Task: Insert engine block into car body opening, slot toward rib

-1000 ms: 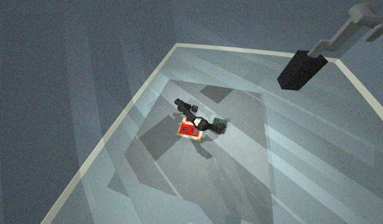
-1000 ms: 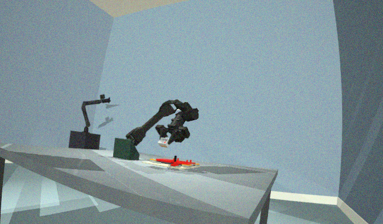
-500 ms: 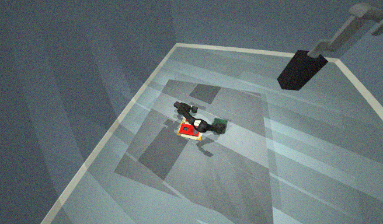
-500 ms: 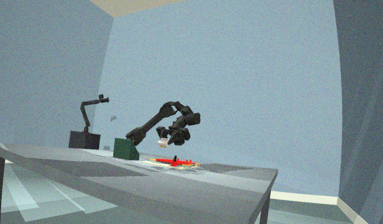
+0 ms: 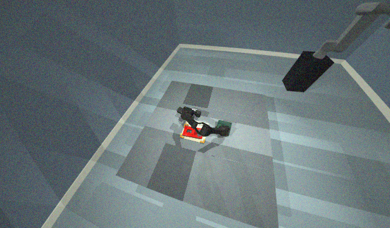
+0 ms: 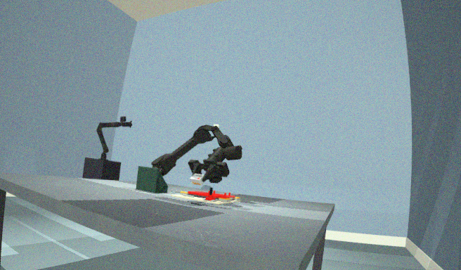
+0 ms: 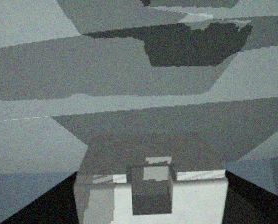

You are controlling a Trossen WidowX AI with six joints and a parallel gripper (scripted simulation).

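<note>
The small dark post is 2 cm ahead of my gripper tip, 10 cm to the left of it and 6 cm below it. From my gripper tip the other things lie so: grey engine block (1 cm to the left).
</note>
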